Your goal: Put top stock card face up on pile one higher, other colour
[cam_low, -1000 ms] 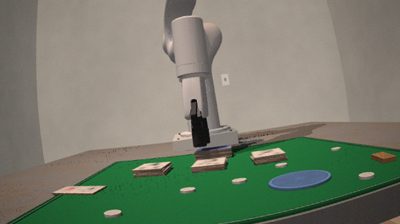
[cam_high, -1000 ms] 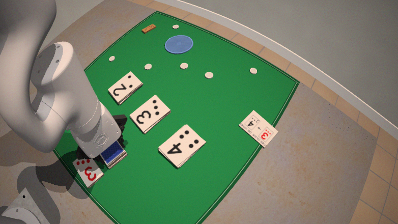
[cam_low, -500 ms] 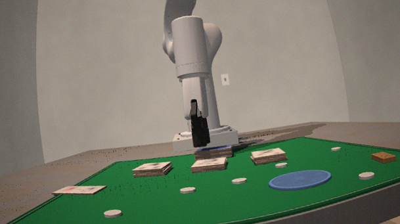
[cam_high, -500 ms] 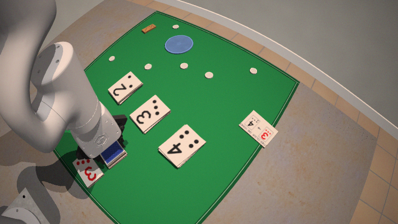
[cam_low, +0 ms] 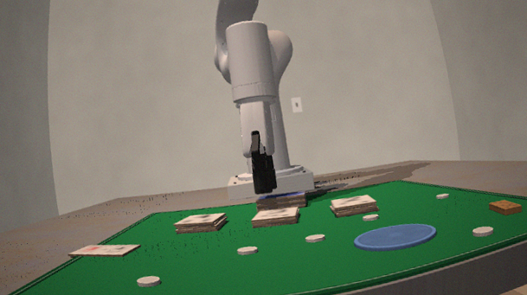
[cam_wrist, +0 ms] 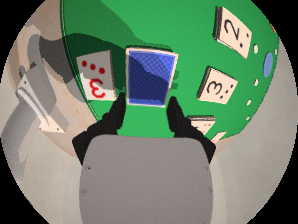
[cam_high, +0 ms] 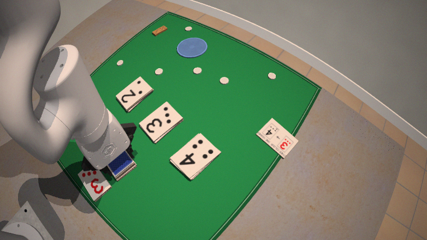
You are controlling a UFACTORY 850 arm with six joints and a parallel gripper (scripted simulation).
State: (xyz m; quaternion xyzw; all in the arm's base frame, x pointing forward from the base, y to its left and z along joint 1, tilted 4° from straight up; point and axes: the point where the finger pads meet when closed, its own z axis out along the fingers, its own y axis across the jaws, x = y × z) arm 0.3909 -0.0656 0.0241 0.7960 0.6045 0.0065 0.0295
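The card lies 1 cm ahead of my hand, 3 cm to the left of it and 3 cm below it. Also, from my hand: green card cloth 18 cm ahead, 1 cm to the left, 6 cm below.
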